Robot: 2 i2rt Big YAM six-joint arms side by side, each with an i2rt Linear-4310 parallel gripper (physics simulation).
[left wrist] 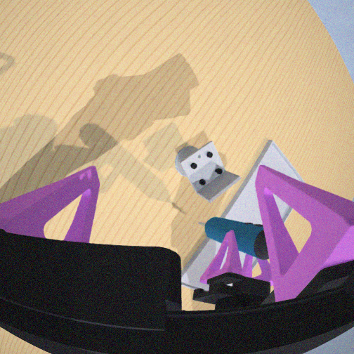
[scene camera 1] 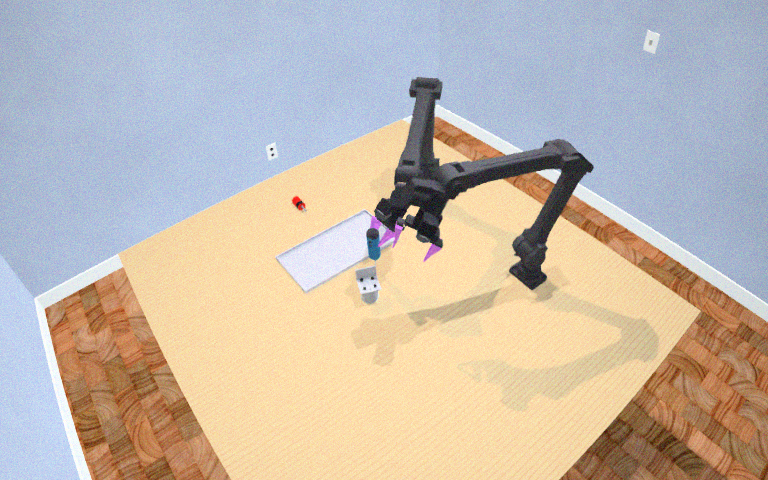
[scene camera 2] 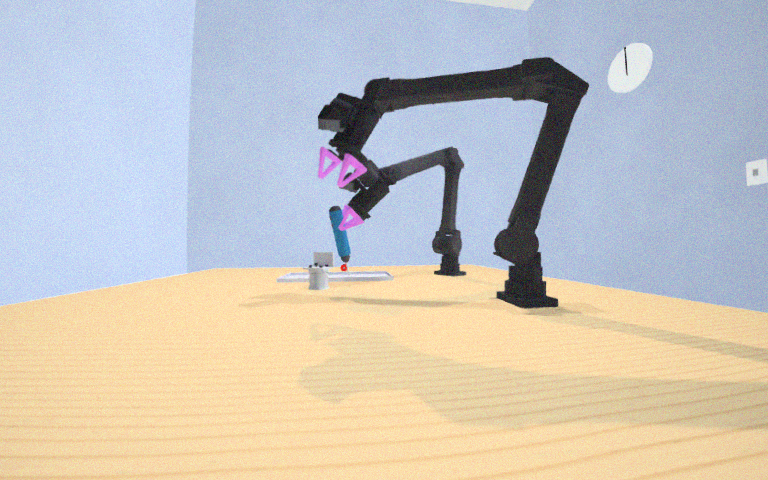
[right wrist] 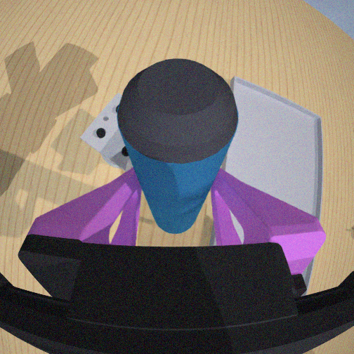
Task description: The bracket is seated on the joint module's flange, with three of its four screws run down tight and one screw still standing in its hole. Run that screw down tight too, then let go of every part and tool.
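Places are measured from the left arm's base along level axes (x ahead, y left, z up), in millimetres.
Where they show: left gripper, fingertip midpoint: (scene camera 1: 408, 254) (scene camera 2: 329, 182); right gripper, fingertip midpoint: (scene camera 1: 373, 242) (scene camera 2: 338, 228); left arm's base, origin of the base link: (scene camera 1: 527, 275) (scene camera 2: 525, 301); right arm's base, origin of the base link: (scene camera 2: 450, 274).
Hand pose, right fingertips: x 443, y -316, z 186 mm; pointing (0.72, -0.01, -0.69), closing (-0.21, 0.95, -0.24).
Observation:
Things, the pixels of their top centre, and the offset from my right fingertips.
- pale joint module, middle of its top: (scene camera 2: 318, 267) (scene camera 1: 368, 284) 59 mm ahead, 45 mm left, 122 mm down
- blue screwdriver, middle of its top: (scene camera 1: 372, 222) (scene camera 2: 341, 206) 9 mm back, 12 mm right, 73 mm up
- shallow grey tray, middle of its top: (scene camera 1: 337, 246) (scene camera 2: 337, 274) 25 mm ahead, 216 mm right, 170 mm down
- black object, middle of its top: (scene camera 1: 300, 202) (scene camera 2: 344, 264) 19 mm ahead, 519 mm right, 152 mm down
The grey bracket (scene camera 1: 366, 272) (scene camera 2: 322, 259) (left wrist: 206, 172) (right wrist: 111, 127) sits on the pale joint module (scene camera 1: 369, 296) (scene camera 2: 318, 279) (left wrist: 182, 154). Dark screw heads show on its flat plate; I cannot tell which one stands higher. My right gripper (scene camera 1: 376, 237) (scene camera 2: 342, 228) (right wrist: 175, 175) is shut on the blue screwdriver (scene camera 1: 373, 247) (scene camera 2: 340, 236) (left wrist: 230, 237) (right wrist: 175, 195), dark cap up, thin shaft pointing down. The shaft tip is in the air beside the bracket, apart from it. My left gripper (scene camera 1: 409, 253) (scene camera 2: 331, 181) (left wrist: 177, 174) is wide open and empty, above the right one.
A shallow grey tray (scene camera 1: 322, 257) (scene camera 2: 362, 276) (left wrist: 250, 200) (right wrist: 275, 150) lies behind the bracket in scene camera 1. A small red and black object (scene camera 1: 297, 202) (scene camera 2: 343, 267) lies beyond the tray. The two arms are close together near the screwdriver.

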